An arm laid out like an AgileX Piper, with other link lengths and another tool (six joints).
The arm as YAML. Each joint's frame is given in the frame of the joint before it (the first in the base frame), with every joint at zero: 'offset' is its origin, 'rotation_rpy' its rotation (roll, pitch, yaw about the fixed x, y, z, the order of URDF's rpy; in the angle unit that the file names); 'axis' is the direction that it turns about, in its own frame. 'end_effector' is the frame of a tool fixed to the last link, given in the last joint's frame.
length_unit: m
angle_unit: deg
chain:
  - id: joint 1
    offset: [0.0, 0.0, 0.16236]
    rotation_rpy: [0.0, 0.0, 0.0]
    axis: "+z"
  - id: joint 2
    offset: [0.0, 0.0, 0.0]
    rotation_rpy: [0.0, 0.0, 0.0]
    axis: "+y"
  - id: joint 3
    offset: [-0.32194, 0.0, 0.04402]
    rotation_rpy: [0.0, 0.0, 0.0]
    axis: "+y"
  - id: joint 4
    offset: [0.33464, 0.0, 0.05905]
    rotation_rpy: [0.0, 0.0, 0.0]
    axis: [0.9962, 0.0, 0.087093]
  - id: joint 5
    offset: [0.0, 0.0, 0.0]
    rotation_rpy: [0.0, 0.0, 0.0]
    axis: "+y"
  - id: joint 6
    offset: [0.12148, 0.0, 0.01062]
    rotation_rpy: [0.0, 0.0, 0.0]
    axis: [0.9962, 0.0, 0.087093]
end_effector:
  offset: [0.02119, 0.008, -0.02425]
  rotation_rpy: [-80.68, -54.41, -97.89]
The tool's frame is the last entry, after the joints.
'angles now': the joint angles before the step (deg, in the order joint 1, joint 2, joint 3, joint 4, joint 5, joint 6). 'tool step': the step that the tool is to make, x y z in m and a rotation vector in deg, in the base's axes. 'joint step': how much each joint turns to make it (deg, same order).
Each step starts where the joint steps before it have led.
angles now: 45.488, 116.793, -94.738, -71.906, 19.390, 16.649
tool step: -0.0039, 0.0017, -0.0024, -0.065, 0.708, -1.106
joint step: 0.609, 0.102, -0.007, 0.797, 1.567, 0.159
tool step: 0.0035, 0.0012, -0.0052, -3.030, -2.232, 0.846
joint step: 0.145, 0.923, -0.032, -4.702, 0.363, 1.024
